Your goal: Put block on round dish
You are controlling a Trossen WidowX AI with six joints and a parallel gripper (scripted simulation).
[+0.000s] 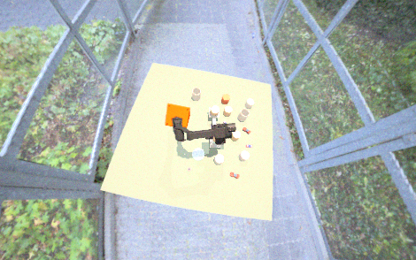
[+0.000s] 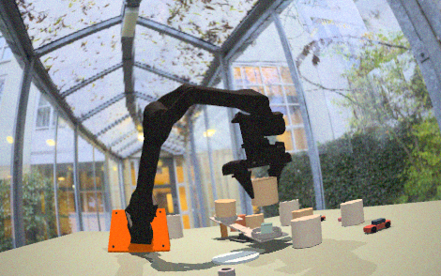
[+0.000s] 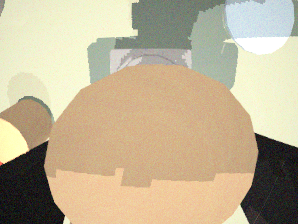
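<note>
Right now my gripper tip is 90 mm above the pale green block. The rest, counted from my gripper tip: balance: 130 mm to the left, 110 mm below, 40 mm behind; balance beam: 130 mm to the left, 100 mm below, 40 mm behind; round pale dish: 130 mm below, 120 mm to the right, 110 mm behind.
</note>
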